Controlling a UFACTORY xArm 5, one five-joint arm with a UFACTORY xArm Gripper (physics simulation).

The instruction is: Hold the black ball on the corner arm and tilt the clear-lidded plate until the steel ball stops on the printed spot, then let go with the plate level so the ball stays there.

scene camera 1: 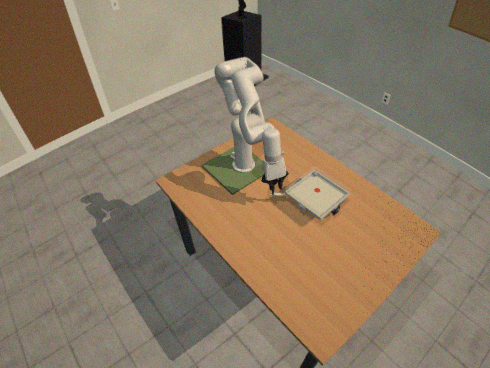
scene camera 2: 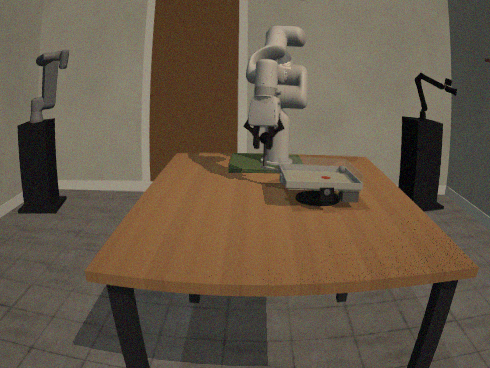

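The clear-lidded plate [scene camera 1: 316, 202] [scene camera 2: 300, 179] stands on its black support, close to level; its exact tilt is hard to tell. The printed red spot [scene camera 1: 317, 190] [scene camera 2: 326, 177] is near its middle. A small grey round shape, probably the steel ball [scene camera 1: 314, 174] [scene camera 2: 342, 169], is in the plate's corner at the far right in the scene camera 2 view, away from the spot. The corner arm [scene camera 1: 278, 194] reaches out from the plate's corner near the robot. My gripper [scene camera 1: 277, 188] [scene camera 2: 263, 143] points down and is shut on the black ball [scene camera 2: 265, 136], which the fingers partly hide.
The robot base stands on a green mat [scene camera 1: 227, 179] [scene camera 2: 243, 163] on the wooden table [scene camera 1: 300, 270] [scene camera 2: 240, 240], behind the plate in the scene camera 2 view. The black round foot [scene camera 2: 317, 198] is under the plate. Black pedestals [scene camera 2: 37, 165] [scene camera 2: 420, 160] stand beyond the table.
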